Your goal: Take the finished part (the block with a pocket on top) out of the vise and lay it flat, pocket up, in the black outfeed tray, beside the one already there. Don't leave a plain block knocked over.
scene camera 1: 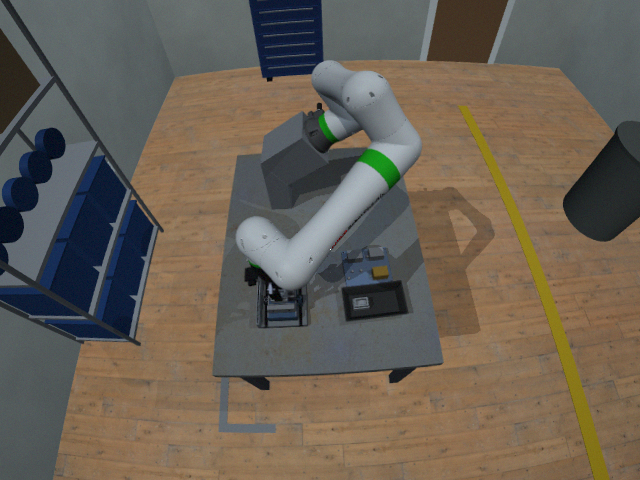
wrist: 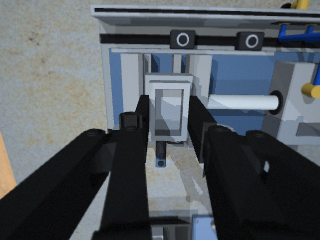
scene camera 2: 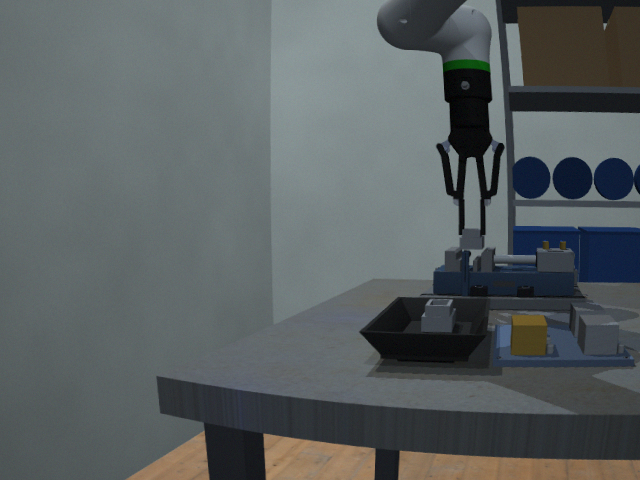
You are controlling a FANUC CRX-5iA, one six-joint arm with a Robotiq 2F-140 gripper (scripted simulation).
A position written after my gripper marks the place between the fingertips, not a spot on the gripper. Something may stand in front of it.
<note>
In view: my gripper (scene camera 2: 472,234) and a yellow block (scene camera 2: 529,332).
My gripper also shows in the wrist view (wrist: 168,109). The wrist view does not show the yellow block: it is out of frame.
</note>
